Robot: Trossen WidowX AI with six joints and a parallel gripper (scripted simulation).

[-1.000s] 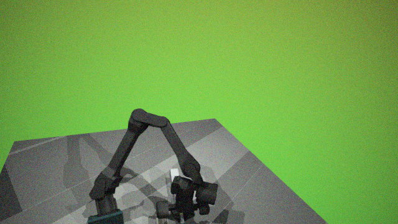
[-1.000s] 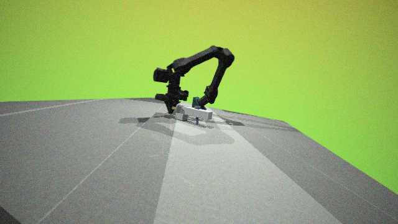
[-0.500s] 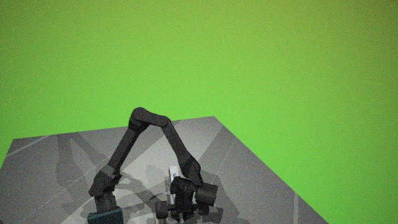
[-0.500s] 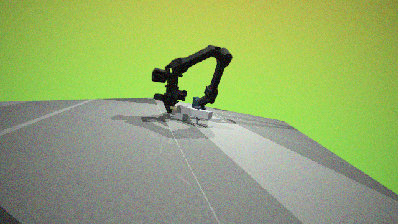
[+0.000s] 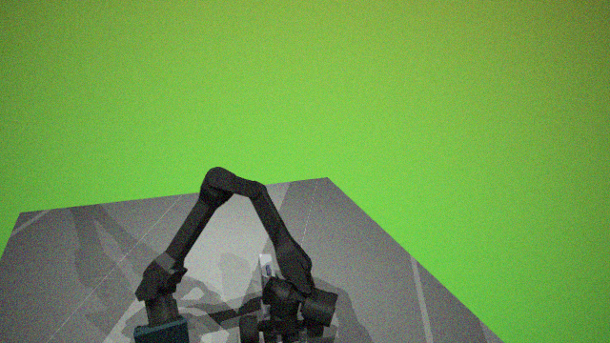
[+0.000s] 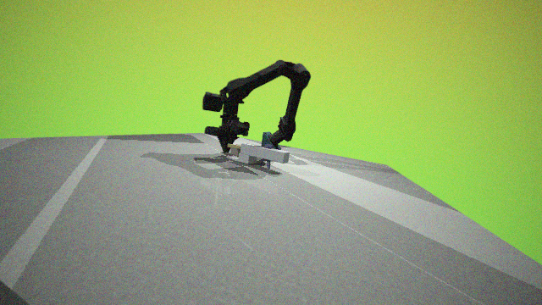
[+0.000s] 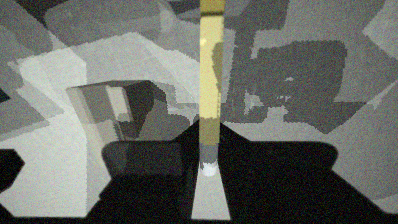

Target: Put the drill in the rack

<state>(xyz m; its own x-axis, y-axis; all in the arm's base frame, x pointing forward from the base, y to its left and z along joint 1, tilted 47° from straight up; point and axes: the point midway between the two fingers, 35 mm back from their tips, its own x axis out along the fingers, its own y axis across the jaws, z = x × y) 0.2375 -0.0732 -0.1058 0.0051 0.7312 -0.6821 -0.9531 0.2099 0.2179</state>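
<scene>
Now: gripper tip 1 cm short of the yellow drill, 4 cm to the right of it and 4 cm below it. Also, from my gripper tip: grey slotted rack (7 cm behind, 3 cm to the left, 1 cm above); grey block (5 cm ahead, 17 cm to the left, 3 cm above); blue key (6 cm ahead, 19 cm to the left, 4 cm above).
</scene>
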